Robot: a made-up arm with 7 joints.
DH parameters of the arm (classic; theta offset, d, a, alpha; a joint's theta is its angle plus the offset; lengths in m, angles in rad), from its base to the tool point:
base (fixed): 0 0.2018 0.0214 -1.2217
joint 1: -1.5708 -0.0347 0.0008 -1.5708
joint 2: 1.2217 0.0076 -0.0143 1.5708
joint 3: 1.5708 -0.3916 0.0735 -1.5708
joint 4: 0 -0.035 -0.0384 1.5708
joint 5: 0 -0.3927 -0.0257 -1.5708
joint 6: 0 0.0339 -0.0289 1.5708
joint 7: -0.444 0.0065 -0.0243 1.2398
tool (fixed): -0.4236 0.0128 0 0
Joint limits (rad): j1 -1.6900..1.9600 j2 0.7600..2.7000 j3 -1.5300..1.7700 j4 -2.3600..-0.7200 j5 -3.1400..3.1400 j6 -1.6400..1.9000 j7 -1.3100..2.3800
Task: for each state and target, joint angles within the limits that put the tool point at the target. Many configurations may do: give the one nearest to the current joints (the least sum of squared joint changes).
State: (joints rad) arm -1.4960 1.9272 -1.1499 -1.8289 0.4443 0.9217 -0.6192
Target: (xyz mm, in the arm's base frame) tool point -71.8 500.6 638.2
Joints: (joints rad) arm -1.6664 2.4560 -0.8468 -1.2707 0.4395 0.8000 -0.6573
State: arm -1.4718 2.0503 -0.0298 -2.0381 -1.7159 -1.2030 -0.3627
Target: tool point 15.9 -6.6 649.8
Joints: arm -1.6900 2.3559 -0.3447 -2.1322 -1.7655 -1.0999 -0.4098
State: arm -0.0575 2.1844 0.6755 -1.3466 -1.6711 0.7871 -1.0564
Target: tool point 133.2 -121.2 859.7
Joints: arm -0.1892 2.7000 0.9288 -1.0743 -1.5990 0.6725 -1.0859
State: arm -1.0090 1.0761 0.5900 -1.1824 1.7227 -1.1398 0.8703
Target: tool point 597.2 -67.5 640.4
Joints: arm -1.4883 0.7600 -0.0556 -1.3144 1.7364 -1.1339 0.8156
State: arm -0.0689 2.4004 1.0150 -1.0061 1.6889 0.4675 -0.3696
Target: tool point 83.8 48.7 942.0
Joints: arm -0.2612 2.6470 1.1502 -0.9142 1.6387 0.3880 -0.3933
